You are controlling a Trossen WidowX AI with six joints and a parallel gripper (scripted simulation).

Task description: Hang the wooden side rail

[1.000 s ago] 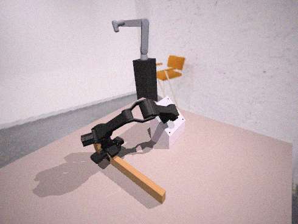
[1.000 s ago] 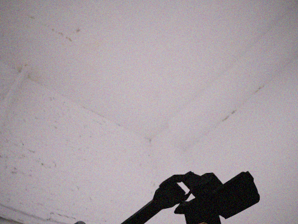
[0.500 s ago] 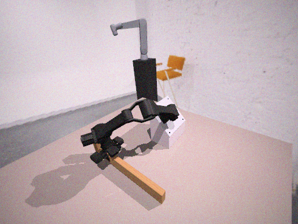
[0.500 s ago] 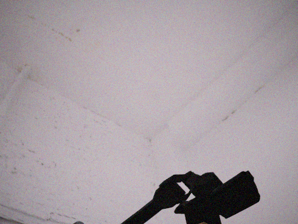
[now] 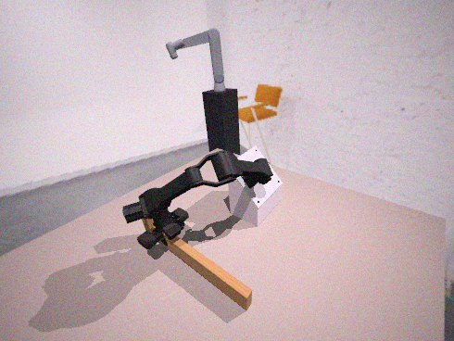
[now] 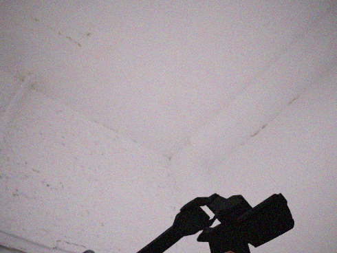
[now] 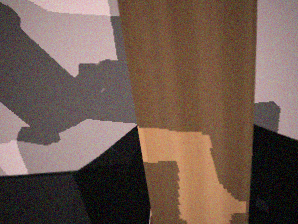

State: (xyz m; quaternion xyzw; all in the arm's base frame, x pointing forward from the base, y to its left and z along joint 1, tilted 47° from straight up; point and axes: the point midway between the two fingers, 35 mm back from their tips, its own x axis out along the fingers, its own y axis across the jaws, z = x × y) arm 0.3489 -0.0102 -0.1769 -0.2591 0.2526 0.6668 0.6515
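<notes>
Right now the headboard post is 10 cm to the right of my gripper tip and 4 cm above it.
</notes>
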